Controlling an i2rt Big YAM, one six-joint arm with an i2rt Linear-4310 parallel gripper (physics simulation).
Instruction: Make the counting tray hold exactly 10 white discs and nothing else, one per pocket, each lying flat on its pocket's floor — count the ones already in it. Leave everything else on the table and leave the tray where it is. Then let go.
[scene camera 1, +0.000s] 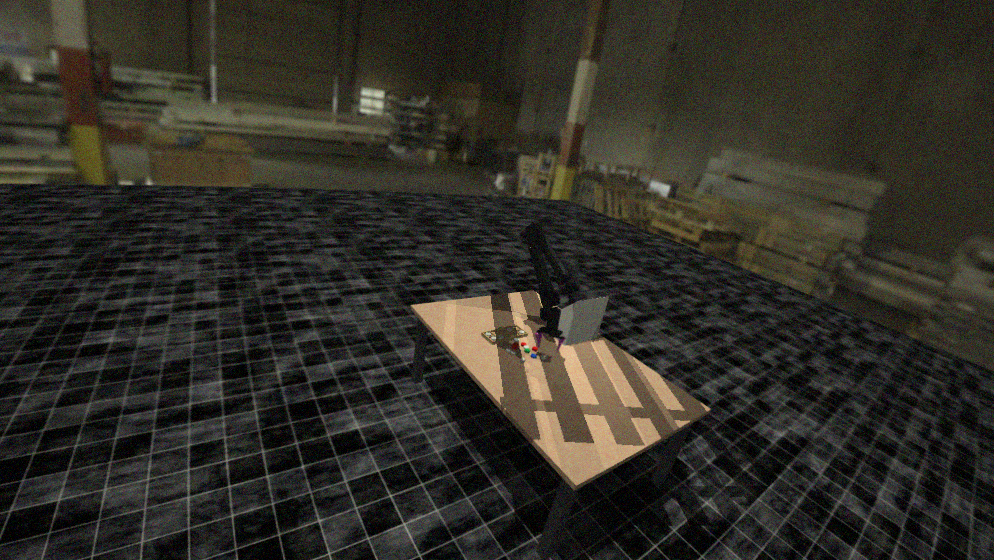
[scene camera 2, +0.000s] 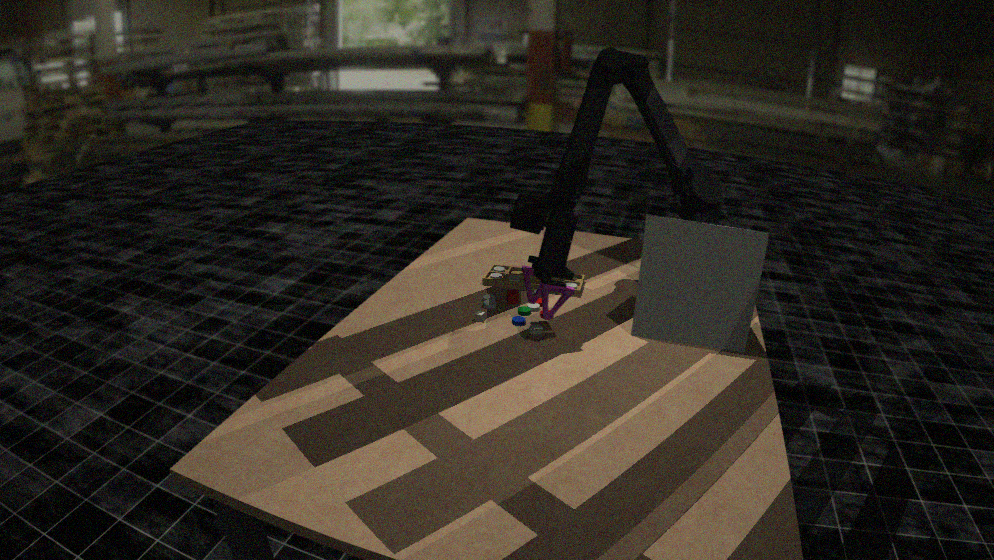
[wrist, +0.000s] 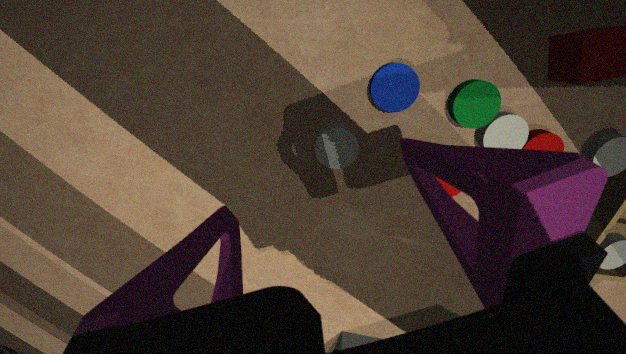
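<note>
The counting tray (scene camera 1: 492, 341) (scene camera 2: 497, 283) (wrist: 611, 220) lies near the far end of the table; white discs sit in some pockets, but the arm hides part of it. My gripper (scene camera 1: 549, 346) (scene camera 2: 541, 308) (wrist: 312, 183) is open and empty, above the table beside the loose discs. A pale disc (wrist: 336, 147) lies in the gripper's shadow, just beyond the gap between the fingertips in the wrist view. A white disc (scene camera 2: 533, 306) (wrist: 506, 134) lies between the green disc (scene camera 2: 524, 310) (wrist: 475, 103) and a red disc (wrist: 546, 142). Another pale disc (wrist: 611, 156) lies near the tray.
A blue disc (scene camera 1: 533, 355) (scene camera 2: 518, 320) (wrist: 394, 87) lies near the shadowed disc. Another red disc (wrist: 447, 186) is partly behind the right finger. A red block (scene camera 2: 513, 297) (wrist: 585, 55) stands before the tray. A large grey panel (scene camera 1: 584, 320) (scene camera 2: 701, 283) stands beside the arm.
</note>
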